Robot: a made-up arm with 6 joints. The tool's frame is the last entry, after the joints.
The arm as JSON. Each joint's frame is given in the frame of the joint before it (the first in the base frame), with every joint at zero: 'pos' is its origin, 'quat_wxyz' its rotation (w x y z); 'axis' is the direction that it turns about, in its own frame. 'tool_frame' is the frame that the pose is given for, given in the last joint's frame.
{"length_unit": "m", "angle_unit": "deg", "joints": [
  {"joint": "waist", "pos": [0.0, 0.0, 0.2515], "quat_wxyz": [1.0, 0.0, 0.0, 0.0], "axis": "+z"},
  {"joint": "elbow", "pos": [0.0, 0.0, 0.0], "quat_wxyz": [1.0, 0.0, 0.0, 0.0], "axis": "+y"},
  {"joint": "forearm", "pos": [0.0, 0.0, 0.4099], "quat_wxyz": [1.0, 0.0, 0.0, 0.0], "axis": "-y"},
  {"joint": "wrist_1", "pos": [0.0, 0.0, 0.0], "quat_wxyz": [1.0, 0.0, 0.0, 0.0], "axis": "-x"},
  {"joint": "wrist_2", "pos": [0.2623, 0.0, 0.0], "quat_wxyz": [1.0, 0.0, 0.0, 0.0], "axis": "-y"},
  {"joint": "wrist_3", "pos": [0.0, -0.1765, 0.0], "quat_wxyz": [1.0, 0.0, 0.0, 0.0], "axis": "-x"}
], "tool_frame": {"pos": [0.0, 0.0, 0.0], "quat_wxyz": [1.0, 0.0, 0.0, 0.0]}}
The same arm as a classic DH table. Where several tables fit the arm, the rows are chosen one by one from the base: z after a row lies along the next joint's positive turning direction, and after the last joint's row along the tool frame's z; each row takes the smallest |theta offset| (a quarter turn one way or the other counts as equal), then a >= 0, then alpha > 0; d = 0 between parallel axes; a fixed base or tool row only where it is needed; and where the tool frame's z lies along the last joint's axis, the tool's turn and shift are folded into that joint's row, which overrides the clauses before.
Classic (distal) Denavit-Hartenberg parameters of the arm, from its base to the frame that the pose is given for. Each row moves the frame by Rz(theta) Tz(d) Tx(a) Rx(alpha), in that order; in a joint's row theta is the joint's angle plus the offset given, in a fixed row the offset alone. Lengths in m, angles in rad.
waist: d 0.2515  theta offset 0  a 0  alpha -1.5708
elbow: d 0  theta offset -1.5708  a 0.4099  alpha 3.1416
forearm: d 0  theta offset 0  a 0  alpha -1.5708
wrist_1: d -0.2623  theta offset 0  a 0  alpha 1.5708
wrist_2: d 0.1765  theta offset 0  a 0  alpha -1.5708
wrist_3: d 0  theta offset 1.5708  a 0  alpha 1.5708
tool (fixed): d 0  theta offset -1.5708  a 0  alpha 0

